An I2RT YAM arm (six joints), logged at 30 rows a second.
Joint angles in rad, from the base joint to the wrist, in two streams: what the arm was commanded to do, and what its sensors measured. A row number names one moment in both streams.
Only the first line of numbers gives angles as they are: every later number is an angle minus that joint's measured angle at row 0.
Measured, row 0:
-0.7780 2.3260 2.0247 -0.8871 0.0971 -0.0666
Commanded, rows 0 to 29:
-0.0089 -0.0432 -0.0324 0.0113 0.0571 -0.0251
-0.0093 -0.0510 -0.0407 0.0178 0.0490 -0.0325
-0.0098 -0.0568 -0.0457 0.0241 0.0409 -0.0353
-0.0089 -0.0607 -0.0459 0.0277 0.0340 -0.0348
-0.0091 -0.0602 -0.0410 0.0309 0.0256 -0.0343
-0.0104 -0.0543 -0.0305 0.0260 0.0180 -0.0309
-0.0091 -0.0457 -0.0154 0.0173 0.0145 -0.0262
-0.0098 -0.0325 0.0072 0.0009 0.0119 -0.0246
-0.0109 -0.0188 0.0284 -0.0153 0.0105 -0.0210
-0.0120 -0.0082 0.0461 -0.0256 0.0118 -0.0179
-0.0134 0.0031 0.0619 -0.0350 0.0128 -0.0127
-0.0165 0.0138 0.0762 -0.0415 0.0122 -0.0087
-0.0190 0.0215 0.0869 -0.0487 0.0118 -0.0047
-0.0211 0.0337 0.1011 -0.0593 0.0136 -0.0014
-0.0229 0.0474 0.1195 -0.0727 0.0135 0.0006
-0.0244 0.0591 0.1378 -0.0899 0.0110 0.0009
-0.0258 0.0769 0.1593 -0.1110 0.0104 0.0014
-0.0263 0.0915 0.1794 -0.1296 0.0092 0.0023
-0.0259 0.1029 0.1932 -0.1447 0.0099 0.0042
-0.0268 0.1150 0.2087 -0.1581 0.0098 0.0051
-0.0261 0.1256 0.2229 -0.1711 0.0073 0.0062
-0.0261 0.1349 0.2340 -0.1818 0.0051 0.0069
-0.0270 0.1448 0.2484 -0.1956 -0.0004 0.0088
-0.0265 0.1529 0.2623 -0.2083 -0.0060 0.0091
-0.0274 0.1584 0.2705 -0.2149 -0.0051 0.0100
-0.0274 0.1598 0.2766 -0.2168 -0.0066 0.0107
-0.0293 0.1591 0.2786 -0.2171 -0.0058 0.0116
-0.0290 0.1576 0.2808 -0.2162 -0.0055 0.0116
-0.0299 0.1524 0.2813 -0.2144 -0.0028 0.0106
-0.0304 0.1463 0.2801 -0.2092 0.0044 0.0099
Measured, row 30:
-0.0241 0.1580 0.2407 -0.1694 0.0057 -0.0034
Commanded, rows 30 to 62:
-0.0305 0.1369 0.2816 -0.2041 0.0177 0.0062
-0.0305 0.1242 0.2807 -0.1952 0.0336 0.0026
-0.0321 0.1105 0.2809 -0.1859 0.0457 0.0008
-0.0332 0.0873 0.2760 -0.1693 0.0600 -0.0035
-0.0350 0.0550 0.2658 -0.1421 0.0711 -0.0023
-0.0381 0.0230 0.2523 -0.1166 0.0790 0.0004
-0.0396 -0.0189 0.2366 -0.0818 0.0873 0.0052
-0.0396 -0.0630 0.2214 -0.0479 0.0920 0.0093
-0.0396 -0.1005 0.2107 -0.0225 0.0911 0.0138
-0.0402 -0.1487 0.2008 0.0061 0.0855 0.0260
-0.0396 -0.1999 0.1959 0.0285 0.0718 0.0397
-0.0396 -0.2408 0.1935 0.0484 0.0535 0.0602
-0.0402 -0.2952 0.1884 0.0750 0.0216 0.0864
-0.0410 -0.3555 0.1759 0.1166 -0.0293 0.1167
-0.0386 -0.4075 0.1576 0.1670 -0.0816 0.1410
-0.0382 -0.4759 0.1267 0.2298 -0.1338 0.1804
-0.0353 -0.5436 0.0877 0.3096 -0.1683 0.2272
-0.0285 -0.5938 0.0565 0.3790 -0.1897 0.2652
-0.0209 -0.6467 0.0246 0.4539 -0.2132 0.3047
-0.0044 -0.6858 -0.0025 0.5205 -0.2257 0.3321
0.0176 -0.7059 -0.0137 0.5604 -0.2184 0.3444
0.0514 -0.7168 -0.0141 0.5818 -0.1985 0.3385
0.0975 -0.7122 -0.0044 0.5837 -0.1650 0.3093
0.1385 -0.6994 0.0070 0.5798 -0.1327 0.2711
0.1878 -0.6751 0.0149 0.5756 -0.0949 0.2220
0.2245 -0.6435 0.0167 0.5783 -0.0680 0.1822
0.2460 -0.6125 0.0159 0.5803 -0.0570 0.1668
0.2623 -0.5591 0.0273 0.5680 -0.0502 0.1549
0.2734 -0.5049 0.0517 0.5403 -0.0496 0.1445
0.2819 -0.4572 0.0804 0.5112 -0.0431 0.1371
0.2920 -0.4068 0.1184 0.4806 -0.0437 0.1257
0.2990 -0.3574 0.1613 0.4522 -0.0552 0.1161
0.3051 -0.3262 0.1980 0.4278 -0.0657 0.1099
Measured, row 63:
0.2956 -0.4474 0.1598 0.5730 -0.0870 0.1507
